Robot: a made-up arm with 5 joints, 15 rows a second.
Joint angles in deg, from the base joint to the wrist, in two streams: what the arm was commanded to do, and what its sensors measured. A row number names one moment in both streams.
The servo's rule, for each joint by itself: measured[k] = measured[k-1] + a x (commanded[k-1-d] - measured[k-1]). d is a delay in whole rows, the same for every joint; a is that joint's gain. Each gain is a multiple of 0.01, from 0.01 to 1. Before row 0 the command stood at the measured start. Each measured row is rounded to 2 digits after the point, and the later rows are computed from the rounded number. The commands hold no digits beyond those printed.
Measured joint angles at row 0: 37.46, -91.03, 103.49, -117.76, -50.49
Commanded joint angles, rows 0 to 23: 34.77, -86.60, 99.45, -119.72, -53.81; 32.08, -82.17, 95.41, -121.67, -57.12; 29.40, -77.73, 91.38, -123.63, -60.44; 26.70, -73.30, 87.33, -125.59, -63.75; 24.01, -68.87, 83.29, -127.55, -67.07; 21.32, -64.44, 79.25, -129.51, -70.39; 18.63, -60.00, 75.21, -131.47, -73.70; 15.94, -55.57, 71.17, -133.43, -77.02; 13.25, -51.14, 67.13, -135.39, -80.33; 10.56, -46.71, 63.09, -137.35, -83.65; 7.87, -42.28, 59.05, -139.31, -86.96; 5.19, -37.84, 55.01, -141.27, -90.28; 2.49, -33.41, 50.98, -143.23, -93.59; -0.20, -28.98, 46.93, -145.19, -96.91; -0.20, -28.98, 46.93, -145.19, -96.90; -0.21, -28.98, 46.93, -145.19, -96.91; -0.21, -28.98, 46.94, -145.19, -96.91; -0.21, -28.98, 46.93, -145.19, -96.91; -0.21, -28.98, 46.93, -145.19, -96.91; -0.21, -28.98, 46.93, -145.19, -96.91; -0.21, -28.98, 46.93, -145.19, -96.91; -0.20, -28.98, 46.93, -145.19, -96.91; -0.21, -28.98, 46.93, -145.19, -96.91; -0.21, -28.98, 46.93, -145.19, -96.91
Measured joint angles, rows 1 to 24: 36.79, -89.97, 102.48, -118.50, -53.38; 35.61, -88.10, 100.71, -119.70, -56.63; 34.06, -85.61, 98.38, -121.19, -59.94; 32.22, -82.66, 95.62, -122.86, -63.25; 30.17, -79.35, 92.54, -124.64, -66.57; 27.96, -75.77, 89.22, -126.49, -69.89; 25.63, -71.99, 85.72, -128.38, -73.20; 23.21, -68.05, 82.08, -130.30, -76.52; 20.72, -63.99, 78.34, -132.23, -79.83; 18.18, -59.84, 74.53, -134.18, -83.15; 15.60, -55.63, 70.66, -136.13, -86.46; 13.00, -51.36, 66.75, -138.08, -89.78; 10.37, -47.05, 62.81, -140.04, -93.09; 7.73, -42.71, 58.84, -142.00, -96.41; 5.75, -39.41, 55.86, -143.21, -96.84; 4.26, -36.91, 53.63, -143.96, -96.90; 3.14, -35.01, 51.96, -144.43, -96.91; 2.30, -33.56, 50.70, -144.72, -96.91; 1.67, -32.46, 49.76, -144.90, -96.91; 1.20, -31.62, 49.05, -145.01, -96.91; 0.85, -30.99, 48.52, -145.08, -96.91; 0.59, -30.51, 48.12, -145.12, -96.91; 0.39, -30.14, 47.82, -145.15, -96.91; 0.24, -29.86, 47.60, -145.17, -96.91
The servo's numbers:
d 0
a 0.25 0.24 0.25 0.38 0.87

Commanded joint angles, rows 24 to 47: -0.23, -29.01, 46.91, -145.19, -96.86; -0.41, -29.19, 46.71, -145.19, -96.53; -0.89, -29.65, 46.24, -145.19, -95.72; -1.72, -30.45, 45.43, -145.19, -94.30; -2.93, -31.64, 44.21, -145.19, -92.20; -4.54, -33.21, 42.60, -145.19, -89.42; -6.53, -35.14, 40.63, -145.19, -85.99; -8.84, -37.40, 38.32, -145.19, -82.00; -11.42, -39.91, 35.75, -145.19, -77.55; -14.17, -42.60, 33.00, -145.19, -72.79; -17.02, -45.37, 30.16, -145.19, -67.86; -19.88, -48.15, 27.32, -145.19, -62.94; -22.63, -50.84, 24.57, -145.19, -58.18; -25.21, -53.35, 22.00, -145.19, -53.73; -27.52, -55.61, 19.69, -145.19, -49.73; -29.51, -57.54, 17.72, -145.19, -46.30; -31.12, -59.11, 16.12, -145.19, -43.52; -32.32, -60.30, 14.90, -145.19, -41.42; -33.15, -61.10, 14.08, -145.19, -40.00; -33.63, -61.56, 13.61, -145.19, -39.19; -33.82, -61.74, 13.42, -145.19, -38.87; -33.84, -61.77, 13.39, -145.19, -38.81; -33.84, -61.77, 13.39, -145.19, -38.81; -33.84, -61.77, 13.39, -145.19, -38.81
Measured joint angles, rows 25 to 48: 0.12, -29.66, 47.43, -145.18, -96.87; -0.01, -29.55, 47.25, -145.18, -96.57; -0.23, -29.57, 47.00, -145.18, -95.83; -0.60, -29.78, 46.61, -145.18, -94.50; -1.18, -30.23, 46.01, -145.18, -92.50; -2.02, -30.95, 45.16, -145.18, -89.82; -3.15, -31.96, 44.03, -145.18, -86.49; -4.57, -33.27, 42.60, -145.18, -82.58; -6.28, -34.86, 40.89, -145.18, -78.20; -8.25, -36.72, 38.92, -145.18, -73.49; -10.44, -38.80, 36.73, -145.18, -68.59; -12.80, -41.04, 34.38, -145.18, -63.67; -15.26, -43.39, 31.93, -145.18, -58.89; -17.75, -45.78, 29.45, -145.18, -54.40; -20.19, -48.14, 27.01, -145.18, -50.34; -22.52, -50.40, 24.69, -145.18, -46.83; -24.67, -52.49, 22.55, -145.18, -43.95; -26.58, -54.36, 20.64, -145.18, -41.75; -28.22, -55.98, 19.00, -145.18, -40.23; -29.57, -57.32, 17.65, -145.18, -39.33; -30.63, -58.38, 16.59, -145.18, -38.93; -31.43, -59.19, 15.79, -145.18, -38.83; -32.03, -59.81, 15.19, -145.18, -38.81; -32.48, -60.28, 14.74, -145.18, -38.81
